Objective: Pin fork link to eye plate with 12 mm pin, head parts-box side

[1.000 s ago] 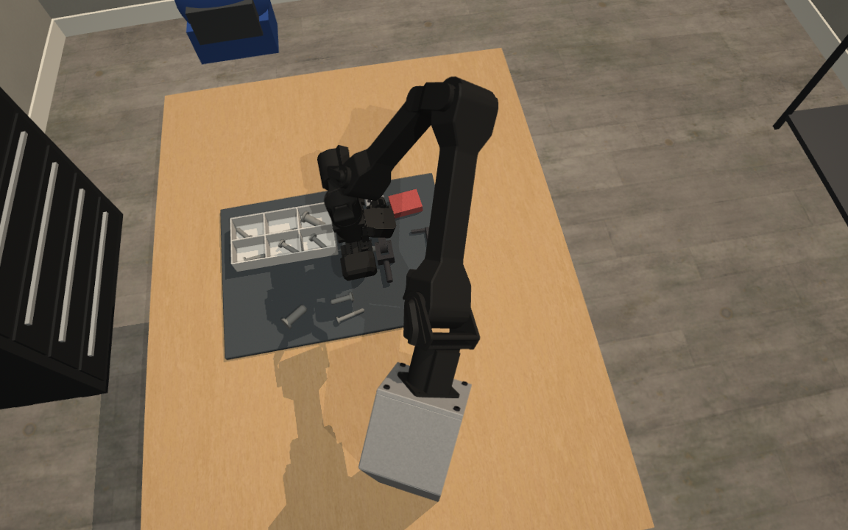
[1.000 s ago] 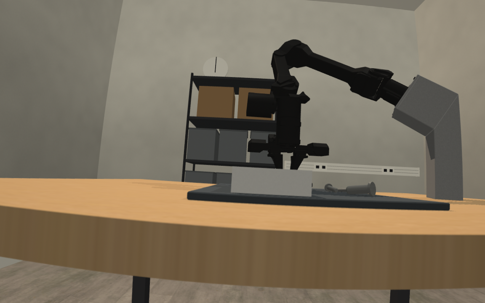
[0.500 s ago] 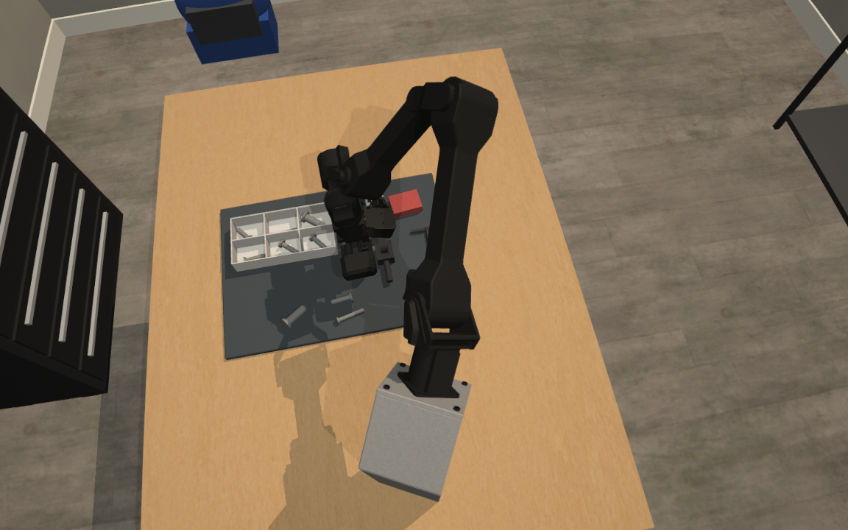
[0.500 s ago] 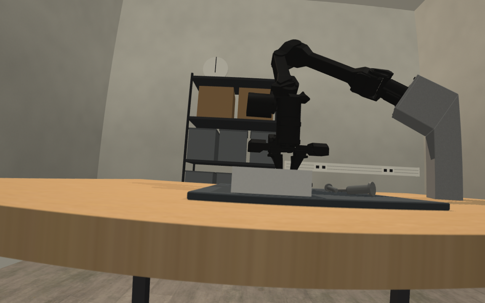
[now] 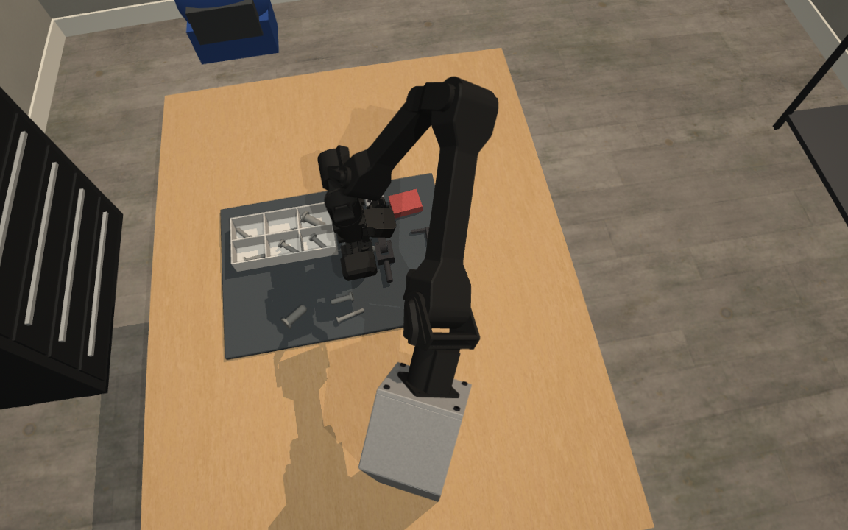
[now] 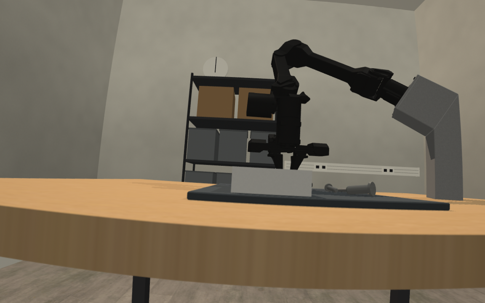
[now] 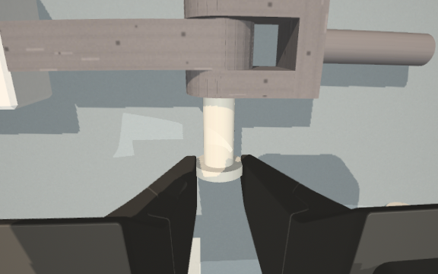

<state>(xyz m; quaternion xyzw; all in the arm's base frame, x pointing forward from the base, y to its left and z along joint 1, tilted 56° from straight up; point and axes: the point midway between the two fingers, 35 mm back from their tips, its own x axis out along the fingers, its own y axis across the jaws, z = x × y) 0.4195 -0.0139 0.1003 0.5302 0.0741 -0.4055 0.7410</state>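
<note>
Now: hand 1 cm past the grey eye plate, 5 cm to the left of it and 3 cm above it. Also, from my hand: long strip 5 cm behind, 12 cm to the right, 4 cm below; dark mat 2 cm ahead, 5 cm to the left, 5 cm below; mount block 7 cm ahead, 8 cm to the right, 3 cm below.
</note>
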